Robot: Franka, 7 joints.
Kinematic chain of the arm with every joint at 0, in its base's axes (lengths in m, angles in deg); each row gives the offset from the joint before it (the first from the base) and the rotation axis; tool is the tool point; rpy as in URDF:
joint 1: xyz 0 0 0.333 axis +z
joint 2: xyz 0 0 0 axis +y
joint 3: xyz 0 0 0.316 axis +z
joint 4: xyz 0.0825 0 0 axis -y
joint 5: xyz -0.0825 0 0.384 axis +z
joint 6: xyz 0 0 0 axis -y
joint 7: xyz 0.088 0 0 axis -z
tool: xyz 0 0 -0.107 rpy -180 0 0
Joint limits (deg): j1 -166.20..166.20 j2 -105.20..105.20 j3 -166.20..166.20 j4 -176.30..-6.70 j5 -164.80..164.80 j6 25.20..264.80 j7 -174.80..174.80
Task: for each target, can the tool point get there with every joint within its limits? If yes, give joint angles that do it. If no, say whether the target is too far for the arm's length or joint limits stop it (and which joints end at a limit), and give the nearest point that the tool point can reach.
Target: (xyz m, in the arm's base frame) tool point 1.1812 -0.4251 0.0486
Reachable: no: too far | nearest point 0.7873 -0.2833 0.1434 | short by 0.429 m
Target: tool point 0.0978 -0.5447 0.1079
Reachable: yes | joints 45.43 -55.57 -127.66 -122.72 21.03 156.70 115.16
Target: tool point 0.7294 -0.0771 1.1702
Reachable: no: too far | nearest point 0.5622 -0.0594 0.9783 | short by 0.255 m
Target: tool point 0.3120 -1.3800 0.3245
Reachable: no: too far | nearest point 0.1892 -0.8368 0.3278 | short by 0.557 m
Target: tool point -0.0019 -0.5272 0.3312
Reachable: yes | joints -24.54 61.59 -61.66 -116.76 98.05 221.87 -55.16
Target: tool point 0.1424 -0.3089 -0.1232
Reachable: yes | joints -7.58 87.68 -39.84 -110.88 -129.28 185.75 -95.16
